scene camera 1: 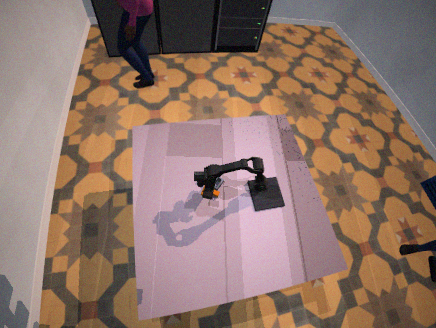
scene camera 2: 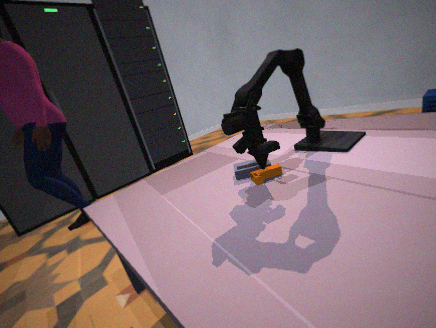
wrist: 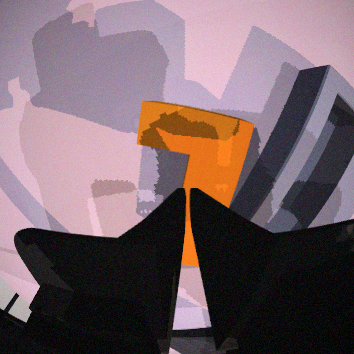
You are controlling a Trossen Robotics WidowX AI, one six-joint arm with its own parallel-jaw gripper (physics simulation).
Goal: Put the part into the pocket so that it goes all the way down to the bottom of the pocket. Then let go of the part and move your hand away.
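Where they show: gripper, between the fingertips: [scene camera 1: 209, 191] [scene camera 2: 263, 168] [wrist: 186, 195]; arm's base, origin of its link: [scene camera 1: 259, 186] [scene camera 2: 313, 140].
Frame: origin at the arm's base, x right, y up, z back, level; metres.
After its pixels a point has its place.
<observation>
The orange L-shaped part [scene camera 1: 216, 193] {x 0.052, y 0.006, z -0.301 m} [scene camera 2: 270, 173] {x 0.064, y -0.009, z -0.329 m} [wrist: 220, 150] {x 0.107, y 0.006, z -0.353 m} lies on the table, outside the pocket. The grey block with the pocket [scene camera 1: 220, 183] {x 0.108, y 0.012, z -0.251 m} [scene camera 2: 245, 172] {x 0.157, y 0.000, z -0.346 m} [wrist: 280, 140] {x 0.144, y -0.005, z -0.337 m} stands close beside it, to the right of the part in the wrist view. The pocket's opening shows in part at the right edge of the wrist view. My gripper [scene camera 2: 263, 167] {x 0.080, y 0.016, z -0.343 m} [wrist: 186, 195] {x 0.080, y 0.016, z -0.343 m} points down, shut, with its fingertips almost together. The fingers hold nothing; the long arm of the part shows beneath and between them. The fingers hide some of the part and the near end of the block.
The arm's black base plate [scene camera 1: 267, 200] {x -0.108, y -0.007, z 0.012 m} [scene camera 2: 330, 141] {x -0.072, y -0.005, z -0.014 m} sits on the pink table [scene camera 1: 185, 280] {x -0.375, y -0.023, z -0.657 m} [scene camera 2: 370, 280] {x -0.251, y -0.024, z -0.668 m}. Dark cabinets [scene camera 1: 186, 25] [scene camera 2: 65, 100] and a person in a pink top [scene camera 1: 135, 45] [scene camera 2: 30, 90] are beyond the table. A blue object [scene camera 2: 430, 101] is at the far right.
</observation>
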